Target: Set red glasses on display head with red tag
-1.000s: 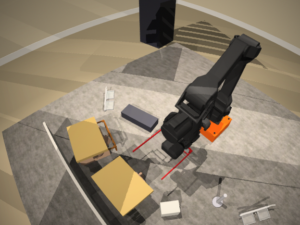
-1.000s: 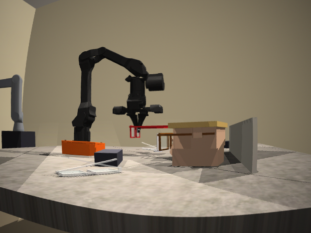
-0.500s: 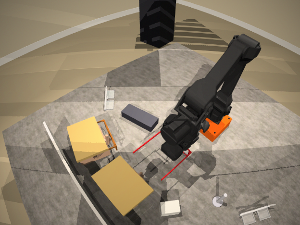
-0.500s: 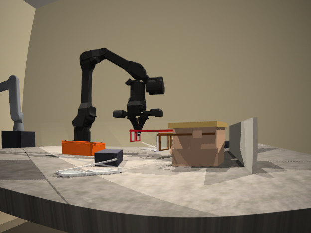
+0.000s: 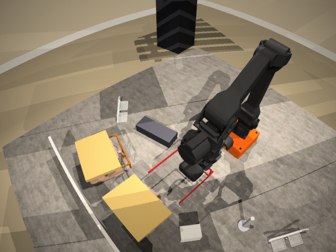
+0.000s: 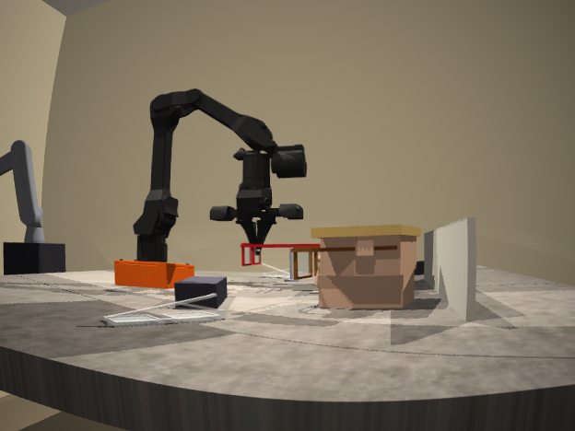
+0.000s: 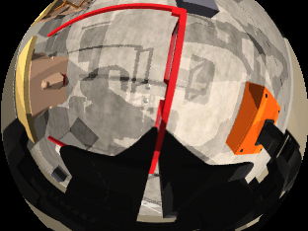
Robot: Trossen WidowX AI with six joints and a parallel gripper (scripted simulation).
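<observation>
The small white box is 190 mm ahead of my gripper tip, 90 mm to the left of it and 40 mm below it. The rest, counted from my gripper tip: white wall strip: 330 mm ahead, 200 mm to the right, 20 mm below; display head: 180 mm ahead, 280 mm to the right, 10 mm below; stand: 60 mm ahead, 220 mm to the left, 50 mm below.
</observation>
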